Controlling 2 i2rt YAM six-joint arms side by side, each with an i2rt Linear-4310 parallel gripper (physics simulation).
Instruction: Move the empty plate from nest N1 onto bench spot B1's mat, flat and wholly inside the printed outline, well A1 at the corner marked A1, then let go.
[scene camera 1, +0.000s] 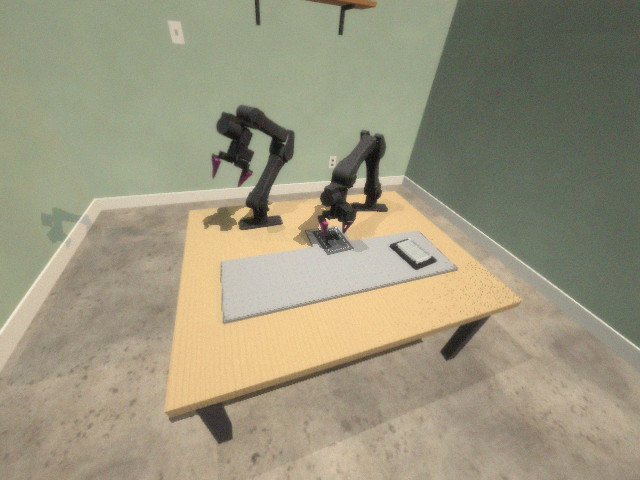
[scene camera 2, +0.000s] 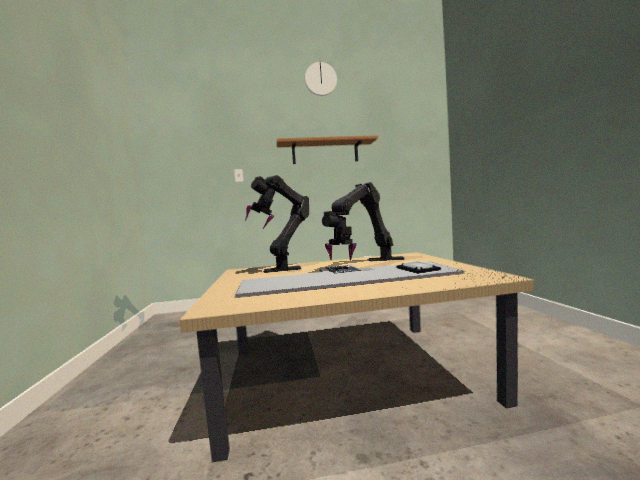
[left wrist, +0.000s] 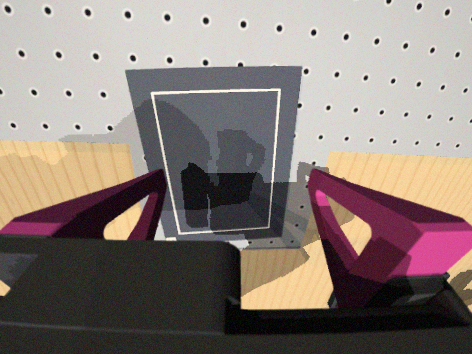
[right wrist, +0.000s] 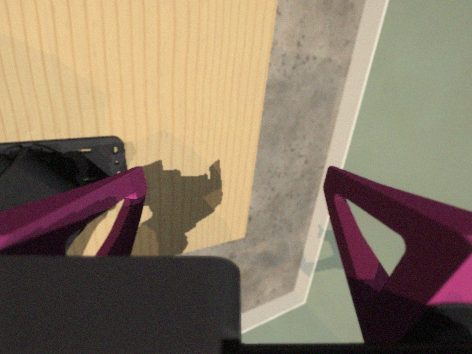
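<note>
The pale plate sits flat in the black nest at the right end of the grey board; its well marking is too small to read. The dark mat with a white printed outline lies at the board's back edge. A small pale label shows at its near left corner in the left wrist view. My left gripper is open and empty, pointing down above the mat. My right gripper is open and empty, high above the table's back left.
The grey perforated board spans much of the wooden table. The right arm's base stands at the back left, the left arm's base at the back right. A wall shelf hangs behind.
</note>
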